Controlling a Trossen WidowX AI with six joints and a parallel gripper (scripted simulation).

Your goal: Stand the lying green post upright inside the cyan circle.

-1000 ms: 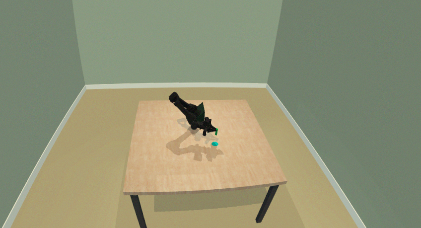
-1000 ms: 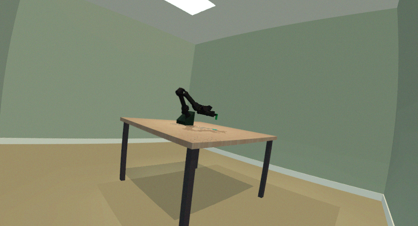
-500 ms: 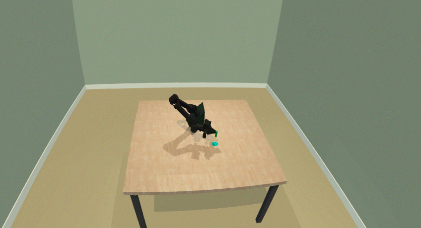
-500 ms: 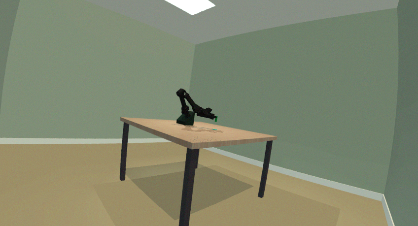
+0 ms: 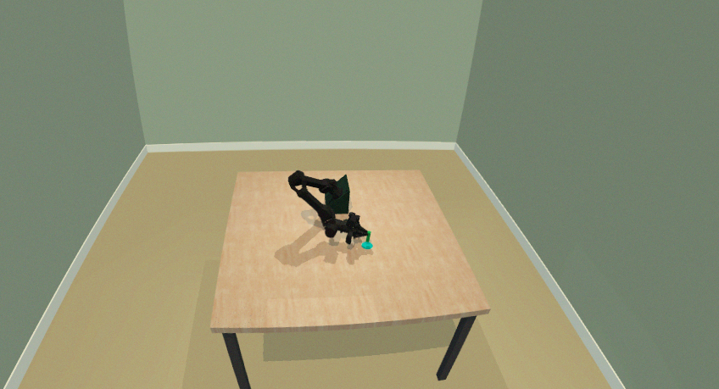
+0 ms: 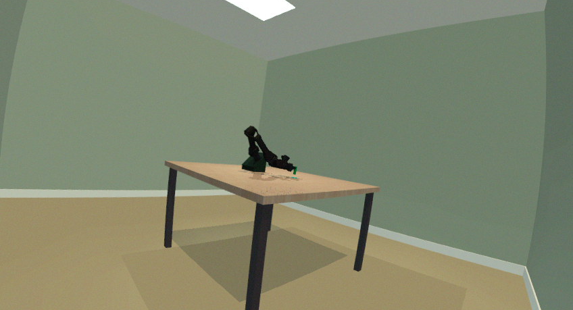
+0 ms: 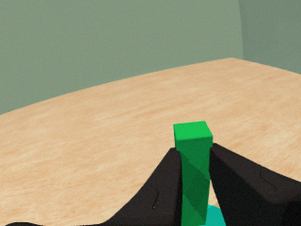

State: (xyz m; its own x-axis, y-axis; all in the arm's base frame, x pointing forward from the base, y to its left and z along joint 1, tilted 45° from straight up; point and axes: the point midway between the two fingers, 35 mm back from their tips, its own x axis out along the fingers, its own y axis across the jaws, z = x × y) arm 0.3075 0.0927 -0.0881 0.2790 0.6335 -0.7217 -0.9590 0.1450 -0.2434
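The green post is 2 cm below my gripper tip. From my gripper tip the other things lie so: cyan circle: 8 cm below.
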